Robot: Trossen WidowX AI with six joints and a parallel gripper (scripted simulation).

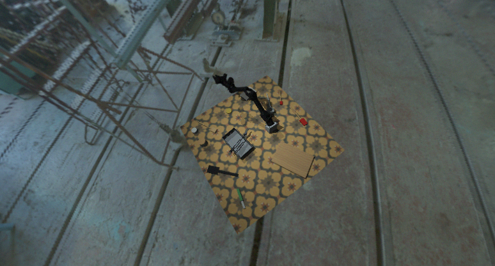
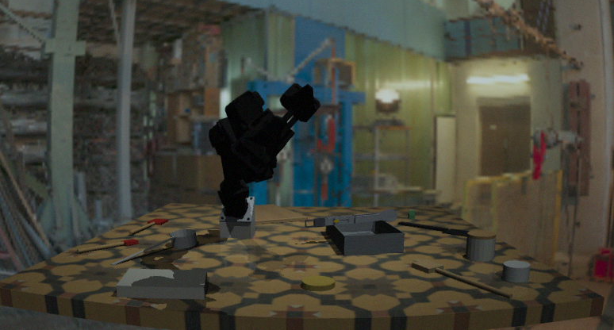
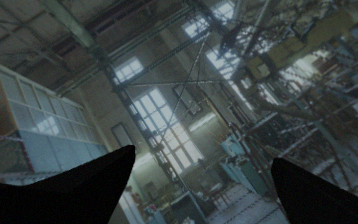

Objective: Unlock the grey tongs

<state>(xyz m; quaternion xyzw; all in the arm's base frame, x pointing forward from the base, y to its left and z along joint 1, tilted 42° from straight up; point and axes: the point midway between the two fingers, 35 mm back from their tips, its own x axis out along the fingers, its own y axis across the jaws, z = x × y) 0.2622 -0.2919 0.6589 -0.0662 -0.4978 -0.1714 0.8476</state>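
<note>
My gripper tip is now 680 mm to the right of the roasting tin, 340 mm above it and 90 mm short of it. The rest, counted from my gripper tip: yellow disc: 360 mm below, 250 mm to the left, 10 mm ahead; black spatula: 860 mm to the left, 370 mm below, 370 mm ahead; white block: 360 mm below, 300 mm behind, 140 mm to the left.
</note>
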